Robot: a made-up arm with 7 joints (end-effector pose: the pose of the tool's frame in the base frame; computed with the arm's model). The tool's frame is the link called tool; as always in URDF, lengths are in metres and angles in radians. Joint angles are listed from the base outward.
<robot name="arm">
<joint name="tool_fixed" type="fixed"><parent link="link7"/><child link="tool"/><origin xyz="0 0 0"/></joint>
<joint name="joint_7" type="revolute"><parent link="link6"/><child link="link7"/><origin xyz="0 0 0"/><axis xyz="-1 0 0"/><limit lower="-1.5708" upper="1.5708" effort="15" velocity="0.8"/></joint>
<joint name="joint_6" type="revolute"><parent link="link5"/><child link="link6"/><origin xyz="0 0 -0.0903"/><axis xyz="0 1 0"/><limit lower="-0.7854" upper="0.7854" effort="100" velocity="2.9"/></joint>
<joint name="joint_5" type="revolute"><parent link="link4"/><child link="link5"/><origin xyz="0 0 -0.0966"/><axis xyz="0 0 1"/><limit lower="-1.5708" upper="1.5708" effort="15" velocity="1.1"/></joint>
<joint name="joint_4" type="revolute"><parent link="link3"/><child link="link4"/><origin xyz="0 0 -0.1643"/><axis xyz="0 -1 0"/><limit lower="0" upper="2.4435" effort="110" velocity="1.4"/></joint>
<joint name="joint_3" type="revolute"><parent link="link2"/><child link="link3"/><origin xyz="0 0 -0.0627"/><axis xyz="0 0 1"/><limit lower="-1.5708" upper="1.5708" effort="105" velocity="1.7"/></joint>
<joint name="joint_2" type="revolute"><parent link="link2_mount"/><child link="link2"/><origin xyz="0 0.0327 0"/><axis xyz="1 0 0"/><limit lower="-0.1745" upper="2" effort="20" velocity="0.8"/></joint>
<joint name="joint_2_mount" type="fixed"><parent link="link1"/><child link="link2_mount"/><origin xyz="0 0.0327 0"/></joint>
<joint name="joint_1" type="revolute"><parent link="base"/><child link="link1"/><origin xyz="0 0.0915 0"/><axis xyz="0 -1 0"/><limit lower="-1.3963" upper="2" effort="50" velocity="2.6"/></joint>
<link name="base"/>
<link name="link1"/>
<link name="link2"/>
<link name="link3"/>
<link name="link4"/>
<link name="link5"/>
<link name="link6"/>
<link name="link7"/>
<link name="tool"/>
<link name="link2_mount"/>
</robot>
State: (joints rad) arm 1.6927 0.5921 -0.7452 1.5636 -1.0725 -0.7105 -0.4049
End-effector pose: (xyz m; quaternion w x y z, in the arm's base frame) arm 0.2416 0.1792 0.1680 0.4346 -0.4796 0.6363 0.4198
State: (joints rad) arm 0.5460 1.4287 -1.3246 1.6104 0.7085 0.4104 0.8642
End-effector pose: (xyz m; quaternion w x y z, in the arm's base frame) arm 0.1482 0.3486 -0.1562 0.8738 -0.2264 -0.0331 -0.4290
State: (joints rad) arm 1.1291 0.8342 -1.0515 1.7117 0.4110 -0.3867 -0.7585
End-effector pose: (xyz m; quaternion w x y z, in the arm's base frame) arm 0.2688 0.1977 -0.0255 0.2631 0.0578 -0.9557 -0.1184
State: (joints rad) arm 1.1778 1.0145 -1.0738 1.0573 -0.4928 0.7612 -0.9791
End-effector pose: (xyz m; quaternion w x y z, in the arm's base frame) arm 0.2975 0.3521 -0.0393 0.1563 0.9098 -0.3574 -0.1417
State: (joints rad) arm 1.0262 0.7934 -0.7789 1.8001 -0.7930 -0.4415 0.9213
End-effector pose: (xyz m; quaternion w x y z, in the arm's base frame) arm 0.2558 0.1987 -0.0035 0.1017 0.3643 -0.3303 -0.8648
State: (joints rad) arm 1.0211 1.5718 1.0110 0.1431 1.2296 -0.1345 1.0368
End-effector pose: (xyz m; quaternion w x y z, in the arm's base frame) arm -0.0122 0.5689 0.0241 0.0870 -0.0749 0.9727 -0.2019
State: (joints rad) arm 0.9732 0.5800 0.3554 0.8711 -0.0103 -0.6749 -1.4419
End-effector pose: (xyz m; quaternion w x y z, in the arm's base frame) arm 0.2931 0.3889 -0.0373 0.0299 -0.4007 0.6331 -0.6616
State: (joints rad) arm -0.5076 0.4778 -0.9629 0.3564 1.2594 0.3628 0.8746
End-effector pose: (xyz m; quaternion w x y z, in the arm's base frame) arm -0.1530 0.2943 -0.3517 0.8859 -0.3207 0.2351 0.2388
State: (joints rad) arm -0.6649 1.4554 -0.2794 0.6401 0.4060 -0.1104 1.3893
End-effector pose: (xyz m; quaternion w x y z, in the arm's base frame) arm 0.0388 0.5277 -0.1244 0.9194 -0.1768 0.1941 -0.2929
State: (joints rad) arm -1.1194 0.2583 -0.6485 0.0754 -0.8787 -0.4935 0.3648
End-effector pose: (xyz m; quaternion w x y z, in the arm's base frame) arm -0.3567 0.2543 -0.1854 0.5754 -0.5442 0.3645 -0.4898
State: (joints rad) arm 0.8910 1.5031 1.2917 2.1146 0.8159 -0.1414 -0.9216
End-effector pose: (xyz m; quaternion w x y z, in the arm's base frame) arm -0.0847 0.2973 0.1252 0.5473 -0.1651 0.7840 -0.2420
